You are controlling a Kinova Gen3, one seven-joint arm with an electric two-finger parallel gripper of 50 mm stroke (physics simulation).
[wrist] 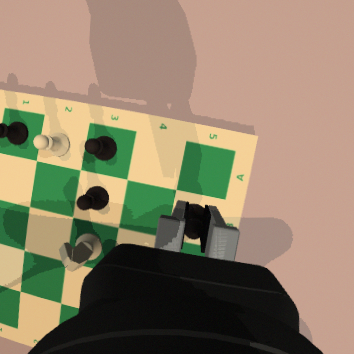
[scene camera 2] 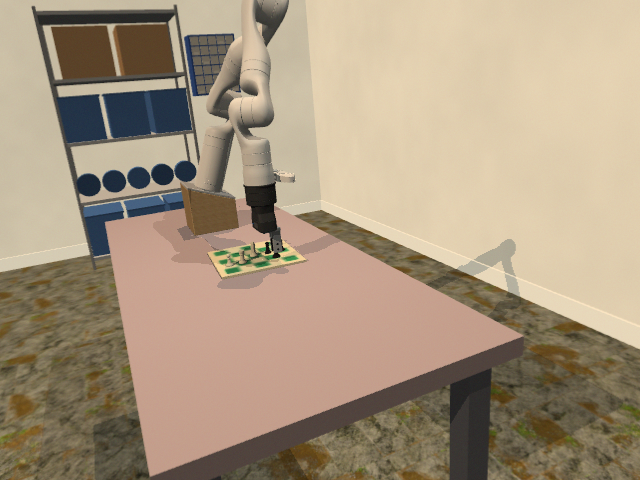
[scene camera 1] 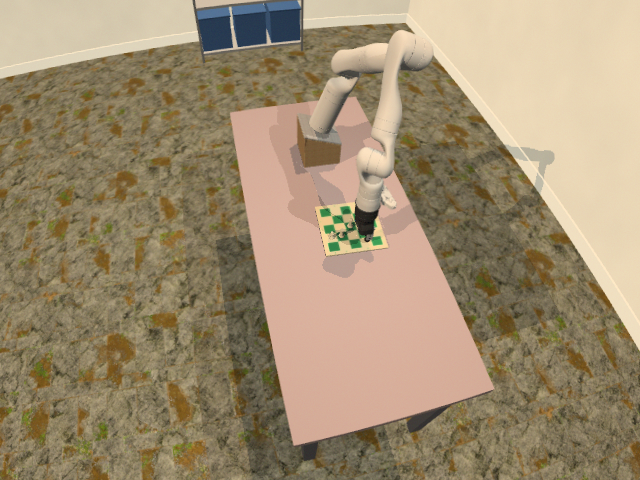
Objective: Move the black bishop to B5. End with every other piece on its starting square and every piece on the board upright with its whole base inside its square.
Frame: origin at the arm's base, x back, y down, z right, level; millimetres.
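Seen in the pictures: gripper, fingertip midpoint: (wrist: 194,218) (scene camera 2: 276,251) (scene camera 1: 368,237); arm's base, link origin: (scene camera 2: 208,188) (scene camera 1: 319,126).
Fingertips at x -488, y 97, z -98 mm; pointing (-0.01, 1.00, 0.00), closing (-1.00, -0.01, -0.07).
Observation:
Pixels of each thing's top centre, then the offset from my fingertips to it. Level surfaces: height alone.
- black bishop, top centre: (wrist: 193,233) (scene camera 2: 274,240) dx +0, dy -29, dz +2 mm
- cream board, top centre: (wrist: 91,244) (scene camera 2: 254,255) (scene camera 1: 350,226) dx +72, dy +26, dz +46 mm
- white pawn, top centre: (wrist: 36,140) dx +115, dy -6, dz -26 mm
- white piece, top centre: (wrist: 66,262) dx +75, dy -14, dz +46 mm
- pink table, surface height: dy +32 mm
My gripper (scene camera 1: 368,235) (scene camera 2: 277,242) (wrist: 194,218) is shut on the black bishop (scene camera 2: 276,254) (wrist: 194,228), which looks upright, over B5 of the green and cream board (scene camera 1: 329,252) (scene camera 2: 245,270) (wrist: 243,155). In the wrist view the green A5 square shows beyond it. I cannot tell if its base touches the board. Also in the wrist view, a black piece (wrist: 16,133) stands on A1, a white pawn (wrist: 56,144) on A2, a black piece (wrist: 104,148) on A3, a black piece (wrist: 96,198) on B3 and a white piece (wrist: 89,248) on C3. The gripper body hides part of the board.
White pieces (scene camera 2: 230,260) (scene camera 2: 242,257) stand toward the board's left side in scene camera 2. The board lies on a pink table (scene camera 1: 361,335) (scene camera 2: 310,335) (wrist: 300,75). The arm's wooden base block (scene camera 1: 323,152) (scene camera 2: 214,217) stands behind it. A shelf rack (scene camera 2: 118,79) stands farther back.

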